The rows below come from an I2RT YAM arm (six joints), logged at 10 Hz.
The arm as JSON. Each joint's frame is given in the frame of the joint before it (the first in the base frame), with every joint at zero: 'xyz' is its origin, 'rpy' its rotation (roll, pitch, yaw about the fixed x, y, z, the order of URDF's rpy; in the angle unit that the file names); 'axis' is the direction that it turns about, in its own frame. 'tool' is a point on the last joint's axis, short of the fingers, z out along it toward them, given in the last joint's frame.
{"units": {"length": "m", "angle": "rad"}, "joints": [
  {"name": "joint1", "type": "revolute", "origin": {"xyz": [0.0, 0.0, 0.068], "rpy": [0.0, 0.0, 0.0]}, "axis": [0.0, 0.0, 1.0]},
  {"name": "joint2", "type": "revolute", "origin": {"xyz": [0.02, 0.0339, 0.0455], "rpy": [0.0, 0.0, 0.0]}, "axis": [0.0, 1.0, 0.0]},
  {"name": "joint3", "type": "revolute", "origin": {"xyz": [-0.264, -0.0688, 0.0], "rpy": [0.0, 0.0, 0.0]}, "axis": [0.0, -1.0, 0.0]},
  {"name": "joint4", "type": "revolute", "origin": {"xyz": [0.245, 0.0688, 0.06], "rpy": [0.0, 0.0, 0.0]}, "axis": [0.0, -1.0, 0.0]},
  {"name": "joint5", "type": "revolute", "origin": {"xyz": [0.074, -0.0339, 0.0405], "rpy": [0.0, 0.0, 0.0]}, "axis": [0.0, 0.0, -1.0]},
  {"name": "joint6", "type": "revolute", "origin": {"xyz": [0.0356, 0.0, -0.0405], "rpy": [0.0, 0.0, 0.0]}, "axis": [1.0, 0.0, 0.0]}
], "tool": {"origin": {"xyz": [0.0, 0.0, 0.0], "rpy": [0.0, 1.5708, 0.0]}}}
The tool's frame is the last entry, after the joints.
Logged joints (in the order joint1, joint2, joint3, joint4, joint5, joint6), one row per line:
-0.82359, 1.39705, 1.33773, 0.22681, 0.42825, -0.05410
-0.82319, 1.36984, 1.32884, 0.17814, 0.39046, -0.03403
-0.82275, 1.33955, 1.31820, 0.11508, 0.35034, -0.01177
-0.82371, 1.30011, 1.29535, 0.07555, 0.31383, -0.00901
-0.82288, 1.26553, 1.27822, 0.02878, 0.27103, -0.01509
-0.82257, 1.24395, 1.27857, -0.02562, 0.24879, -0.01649
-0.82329, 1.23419, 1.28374, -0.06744, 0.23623, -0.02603
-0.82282, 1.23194, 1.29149, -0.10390, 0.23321, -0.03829
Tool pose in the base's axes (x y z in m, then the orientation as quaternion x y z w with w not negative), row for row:
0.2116, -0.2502, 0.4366, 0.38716, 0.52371, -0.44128, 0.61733
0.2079, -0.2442, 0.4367, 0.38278, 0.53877, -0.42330, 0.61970
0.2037, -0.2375, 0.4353, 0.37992, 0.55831, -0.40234, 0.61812
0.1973, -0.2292, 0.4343, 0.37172, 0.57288, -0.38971, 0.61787
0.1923, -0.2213, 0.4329, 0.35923, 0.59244, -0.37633, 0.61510
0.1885, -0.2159, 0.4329, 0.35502, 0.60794, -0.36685, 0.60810
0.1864, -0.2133, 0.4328, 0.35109, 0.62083, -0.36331, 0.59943
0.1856, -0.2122, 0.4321, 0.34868, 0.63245, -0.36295, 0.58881
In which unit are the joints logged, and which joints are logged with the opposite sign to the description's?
The joints are logged in radians. Opposite sign: none.
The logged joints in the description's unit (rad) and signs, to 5 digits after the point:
-0.82359, 1.39705, 1.33773, 0.22681, 0.42825, -0.05410
-0.82319, 1.36984, 1.32884, 0.17814, 0.39046, -0.03403
-0.82275, 1.33955, 1.31820, 0.11508, 0.35034, -0.01177
-0.82371, 1.30011, 1.29535, 0.07555, 0.31383, -0.00901
-0.82288, 1.26553, 1.27822, 0.02878, 0.27103, -0.01509
-0.82257, 1.24395, 1.27857, -0.02562, 0.24879, -0.01649
-0.82329, 1.23419, 1.28374, -0.06744, 0.23623, -0.02603
-0.82282, 1.23194, 1.29149, -0.10390, 0.23321, -0.03829

